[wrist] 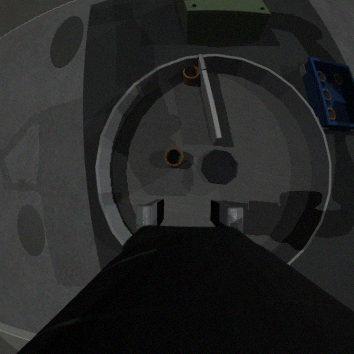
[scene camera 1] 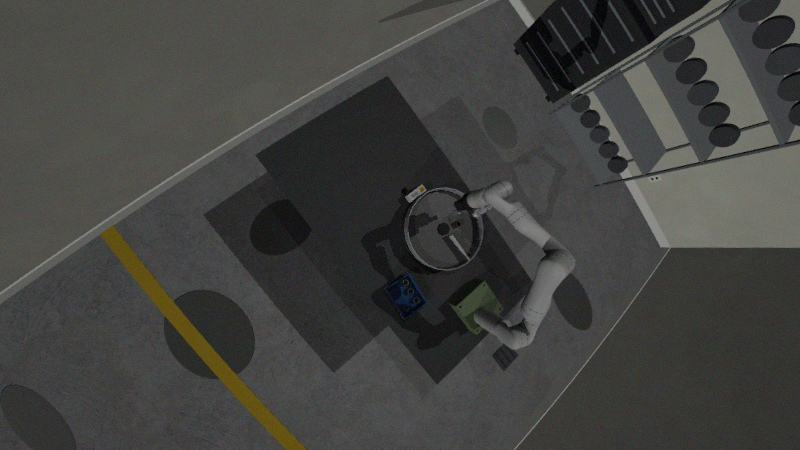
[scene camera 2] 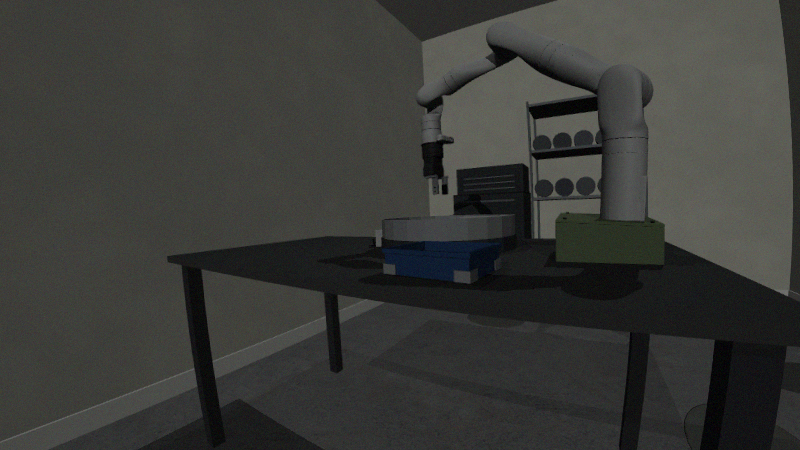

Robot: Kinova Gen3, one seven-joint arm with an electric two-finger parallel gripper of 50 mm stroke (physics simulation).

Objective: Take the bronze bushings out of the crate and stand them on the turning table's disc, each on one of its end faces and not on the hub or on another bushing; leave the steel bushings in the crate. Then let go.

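Frame: origin at the arm's base, x ahead, y left, z up, level; metres.
Seen in the pictures: gripper, fingertip midpoint: (wrist: 186, 209) (scene camera 1: 457, 210) (scene camera 2: 440, 194); arm's base, origin of the base link: (scene camera 1: 481, 315) (scene camera 2: 621, 218).
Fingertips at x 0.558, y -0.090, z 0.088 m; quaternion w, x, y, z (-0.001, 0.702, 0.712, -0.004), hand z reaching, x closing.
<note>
Pixels of each thing's top centre, then the offset from my fingertips to it. "*": a spot on its surface instead.
- turning table's disc, middle of its top: (wrist: 218, 166) (scene camera 1: 444, 228) dx -0.063, dy +0.058, dz -0.114 m
- dark hub, middle of its top: (wrist: 218, 166) (scene camera 1: 444, 228) dx -0.063, dy +0.058, dz -0.114 m
- blue crate, middle of its top: (scene camera 2: 442, 245) (wrist: 340, 90) (scene camera 1: 406, 296) dx -0.273, dy +0.389, dz -0.125 m
- pale bar, surface spot: (wrist: 210, 100) (scene camera 1: 459, 245) * dx -0.170, dy +0.037, dz -0.077 m
- raised rim, surface spot: (scene camera 2: 447, 228) * dx -0.181, dy +0.233, dz -0.102 m
- small white box, surface spot: (scene camera 1: 415, 193) * dx +0.166, dy +0.113, dz -0.117 m
My gripper (scene camera 2: 440, 186) (wrist: 186, 209) is open and empty, above the turning table's disc (wrist: 260, 125) (scene camera 1: 427, 246). One bronze bushing (wrist: 174, 157) (scene camera 1: 457, 224) stands on end on the disc, apart from the dark hub (wrist: 219, 167) (scene camera 1: 443, 228). Another bronze bushing (wrist: 191, 75) (scene camera 1: 468, 254) stands near the outer wall, close beside the pale bar. The blue crate (scene camera 1: 423, 302) (scene camera 2: 427, 264) (wrist: 313, 95) holds several bushings. One bushing (wrist: 331, 114) in it looks bronze; a bushing (wrist: 327, 94) beside it looks grey. In scene camera 2 the walls hide the bushings.
A pale bar (wrist: 210, 100) (scene camera 1: 459, 247) reaches from the raised rim (scene camera 2: 447, 228) towards the hub. The arm's green base (scene camera 1: 478, 305) (scene camera 2: 609, 240) (wrist: 225, 22) stands near the crate. A small white box (scene camera 1: 415, 193) with a yellow patch sits beside the turning table.
</note>
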